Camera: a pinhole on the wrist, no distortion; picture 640 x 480 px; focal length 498.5 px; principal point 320.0 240.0 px. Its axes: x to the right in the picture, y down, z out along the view. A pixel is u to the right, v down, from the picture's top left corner.
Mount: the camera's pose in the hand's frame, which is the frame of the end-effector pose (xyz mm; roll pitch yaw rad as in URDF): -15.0 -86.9 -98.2 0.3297 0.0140 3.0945
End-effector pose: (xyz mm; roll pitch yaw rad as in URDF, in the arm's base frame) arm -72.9 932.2 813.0 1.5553 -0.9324 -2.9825
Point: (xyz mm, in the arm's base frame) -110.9 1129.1 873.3
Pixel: 217 217
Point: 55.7 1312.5 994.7
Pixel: 284 79
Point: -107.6 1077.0 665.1
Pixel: 523 450
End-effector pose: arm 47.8 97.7 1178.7 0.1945 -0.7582 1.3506
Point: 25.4 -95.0 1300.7
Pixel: 382 242
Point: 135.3 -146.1 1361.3
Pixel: 337 404
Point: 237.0 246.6 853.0
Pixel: behind the camera
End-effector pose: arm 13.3 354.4 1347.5 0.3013 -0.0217 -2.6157
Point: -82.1 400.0 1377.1
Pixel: 60 355
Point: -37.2 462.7 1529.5
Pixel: 301 362
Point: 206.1 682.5 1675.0
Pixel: outside the picture
